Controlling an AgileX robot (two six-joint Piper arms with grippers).
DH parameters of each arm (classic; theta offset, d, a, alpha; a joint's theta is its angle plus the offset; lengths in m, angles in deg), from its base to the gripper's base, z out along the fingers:
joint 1: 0 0.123 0 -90
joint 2: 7.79 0 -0.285 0
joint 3: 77.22 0 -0.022 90
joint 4: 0 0.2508 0 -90
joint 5: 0 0 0.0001 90
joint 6: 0 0.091 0 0
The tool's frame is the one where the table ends.
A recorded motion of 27 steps. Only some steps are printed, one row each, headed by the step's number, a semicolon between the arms.
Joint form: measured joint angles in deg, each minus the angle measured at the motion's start. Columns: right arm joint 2, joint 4, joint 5, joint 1, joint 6, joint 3; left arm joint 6, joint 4, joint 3, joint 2, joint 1, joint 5.
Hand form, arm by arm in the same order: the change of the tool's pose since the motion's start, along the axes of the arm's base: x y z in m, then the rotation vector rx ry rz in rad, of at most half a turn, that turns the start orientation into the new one. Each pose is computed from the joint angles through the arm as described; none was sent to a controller.
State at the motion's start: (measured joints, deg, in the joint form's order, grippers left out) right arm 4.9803 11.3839 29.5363 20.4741 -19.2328 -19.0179; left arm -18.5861 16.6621 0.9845 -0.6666 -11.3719 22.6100
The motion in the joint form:
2: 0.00 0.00 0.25 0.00 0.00 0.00; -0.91 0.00 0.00 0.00 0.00 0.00
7: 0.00 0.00 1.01 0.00 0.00 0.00; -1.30 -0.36 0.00 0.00 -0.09 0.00
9: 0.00 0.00 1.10 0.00 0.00 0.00; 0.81 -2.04 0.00 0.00 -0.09 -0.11
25: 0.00 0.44 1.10 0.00 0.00 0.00; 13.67 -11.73 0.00 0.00 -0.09 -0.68
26: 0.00 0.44 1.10 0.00 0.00 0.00; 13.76 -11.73 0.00 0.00 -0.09 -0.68
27: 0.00 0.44 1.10 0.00 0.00 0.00; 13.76 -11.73 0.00 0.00 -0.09 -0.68
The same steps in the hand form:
2: -0.0001 0.0000 -0.0004 -0.0018 0.0039 0.0008; 0.0000 0.0000 0.0000 -0.0151 0.0013 0.0046
7: -0.0004 0.0001 -0.0015 -0.0071 0.0158 0.0033; 0.0000 -0.0003 -0.0001 -0.0278 0.0031 0.0045
9: -0.0004 0.0002 -0.0017 -0.0077 0.0172 0.0036; -0.0002 -0.0013 -0.0002 -0.0216 0.0040 -0.0091
25: -0.0006 0.0005 -0.0016 -0.0010 0.0197 0.0062; -0.0010 -0.0072 -0.0003 0.0241 0.0006 -0.0908
26: -0.0006 0.0005 -0.0016 -0.0010 0.0197 0.0062; -0.0010 -0.0072 -0.0003 0.0256 0.0004 -0.0913
27: -0.0006 0.0005 -0.0016 -0.0010 0.0197 0.0062; -0.0010 -0.0072 -0.0003 0.0256 0.0004 -0.0913

